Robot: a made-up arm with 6 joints.
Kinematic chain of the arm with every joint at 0, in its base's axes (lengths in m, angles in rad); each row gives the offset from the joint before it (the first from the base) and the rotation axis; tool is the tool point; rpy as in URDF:
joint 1: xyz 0 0 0.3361 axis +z
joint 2: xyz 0 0 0 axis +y
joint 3: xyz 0.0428 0 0.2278 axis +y
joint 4: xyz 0.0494 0 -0.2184 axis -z
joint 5: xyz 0 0 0 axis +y
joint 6: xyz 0.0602 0 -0.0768 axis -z
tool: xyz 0 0 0 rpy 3.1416 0 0
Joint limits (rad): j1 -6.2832..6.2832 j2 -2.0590..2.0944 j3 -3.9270..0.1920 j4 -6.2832..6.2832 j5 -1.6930..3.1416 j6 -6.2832..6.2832
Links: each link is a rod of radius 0.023 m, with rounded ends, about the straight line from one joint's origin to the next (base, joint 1, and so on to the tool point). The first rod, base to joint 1, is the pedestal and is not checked.
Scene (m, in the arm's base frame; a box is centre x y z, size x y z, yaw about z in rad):
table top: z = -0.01
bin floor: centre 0.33 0.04 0 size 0.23 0.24 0.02 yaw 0.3
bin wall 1: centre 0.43 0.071 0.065 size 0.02 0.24 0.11 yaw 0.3
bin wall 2: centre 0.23 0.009 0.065 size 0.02 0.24 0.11 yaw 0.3
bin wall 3: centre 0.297 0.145 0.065 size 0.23 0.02 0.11 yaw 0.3
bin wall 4: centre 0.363 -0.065 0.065 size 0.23 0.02 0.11 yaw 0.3
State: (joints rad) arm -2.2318 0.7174 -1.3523 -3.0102 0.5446 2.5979
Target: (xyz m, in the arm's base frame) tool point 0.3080 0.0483 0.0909
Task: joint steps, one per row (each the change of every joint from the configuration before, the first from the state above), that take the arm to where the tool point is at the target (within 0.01 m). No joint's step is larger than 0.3 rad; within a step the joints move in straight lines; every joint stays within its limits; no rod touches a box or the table.
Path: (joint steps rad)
1: 0.2674 0.0098 0.0028 -0.0439 0.0360 -0.0045
2: 0.2675 0.0099 0.0028 -0.0439 0.0361 -0.0045
3: 0.2674 0.0098 0.0029 -0.0439 0.0360 -0.0045
4: 0.2674 0.0098 0.0028 -0.0440 0.0361 -0.0046
5: 0.2674 0.0098 0.0028 -0.0439 0.0360 -0.0045
6: 0.2675 0.0099 0.0028 -0.0439 0.0361 -0.0045
7: 0.2674 0.0098 0.0028 -0.0439 0.0360 -0.0045
8: 0.2674 0.0098 0.0028 -0.0439 0.0361 -0.0045
9: 0.1094 0.1740 -0.0103 0.2758 -0.2288 0.0180
10: 0.1095 0.1739 -0.0103 0.2758 -0.2287 0.0181

